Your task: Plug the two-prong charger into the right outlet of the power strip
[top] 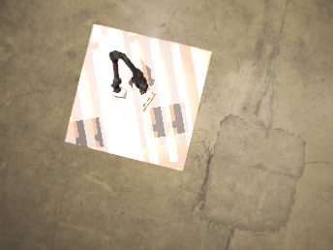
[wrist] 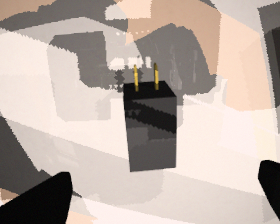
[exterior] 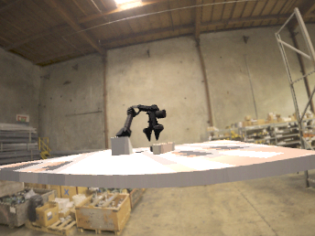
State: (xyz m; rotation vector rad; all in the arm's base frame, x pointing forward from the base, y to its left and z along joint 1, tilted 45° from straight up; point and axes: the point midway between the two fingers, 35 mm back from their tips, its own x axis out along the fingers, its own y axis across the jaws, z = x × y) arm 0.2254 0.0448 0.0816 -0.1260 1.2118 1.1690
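Now: gripper tip 60 mm above the two-prong charger, 20 mm to the right of it and 10 mm short of it.
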